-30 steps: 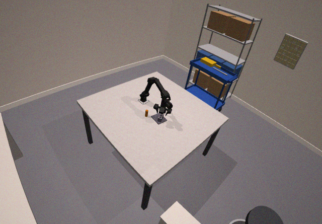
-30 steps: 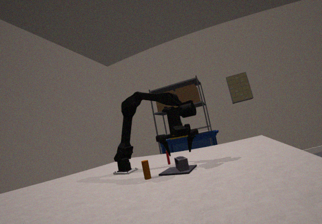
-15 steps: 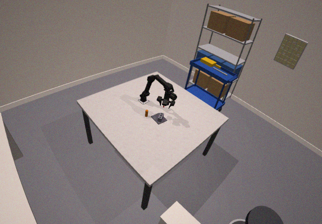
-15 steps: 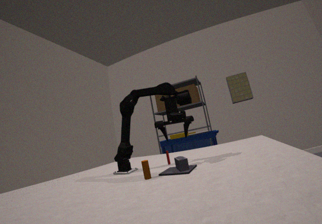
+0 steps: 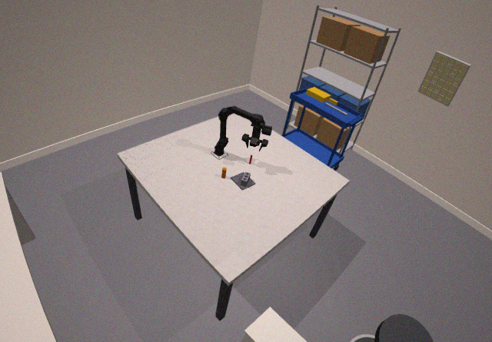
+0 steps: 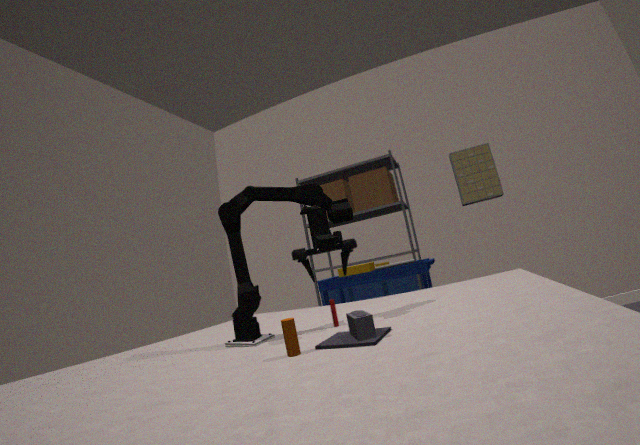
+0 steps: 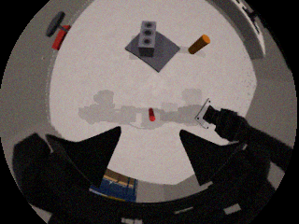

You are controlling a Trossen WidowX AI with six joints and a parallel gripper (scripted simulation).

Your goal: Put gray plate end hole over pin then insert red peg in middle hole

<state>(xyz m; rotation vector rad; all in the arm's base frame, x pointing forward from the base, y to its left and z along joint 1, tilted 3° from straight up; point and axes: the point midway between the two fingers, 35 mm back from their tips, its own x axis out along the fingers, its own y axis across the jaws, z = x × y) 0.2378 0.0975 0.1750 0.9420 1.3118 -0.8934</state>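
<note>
Now: the red peg 10 mm behind my gripper tip and 100 mm below it. The rest, counted from my gripper tip: dark base (80 mm ahead, 180 mm to the right, 130 mm below); then orange cylinder (40 mm behind, 260 mm to the right, 100 mm below); then gray plate (100 mm ahead, 190 mm to the right, 100 mm below).
</note>
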